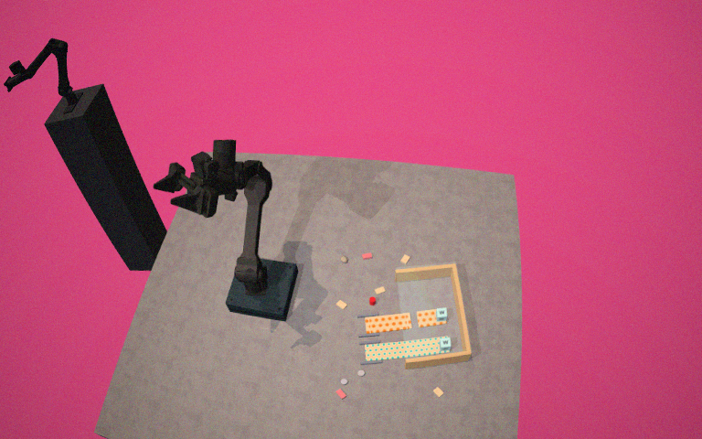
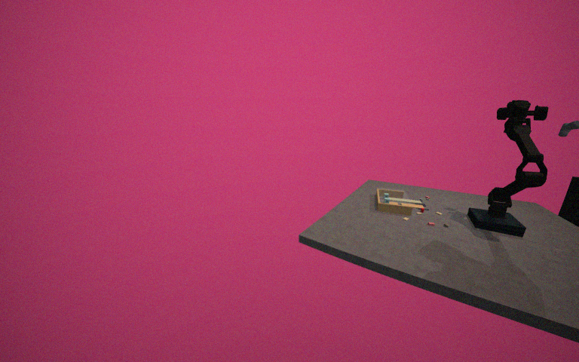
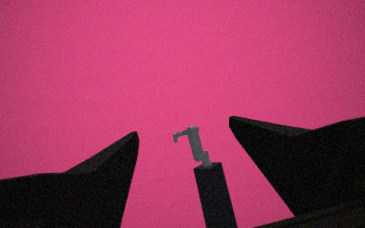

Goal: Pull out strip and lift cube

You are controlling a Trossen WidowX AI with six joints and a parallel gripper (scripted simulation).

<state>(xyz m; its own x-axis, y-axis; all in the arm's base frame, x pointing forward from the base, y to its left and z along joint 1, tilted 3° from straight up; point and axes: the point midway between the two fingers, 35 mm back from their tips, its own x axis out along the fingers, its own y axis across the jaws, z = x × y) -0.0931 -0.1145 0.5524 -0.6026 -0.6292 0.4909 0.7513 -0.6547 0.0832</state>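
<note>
Now: gripper tip 620 mm above the strip, 490 mm short of it and 10 mm to the right of it.
</note>
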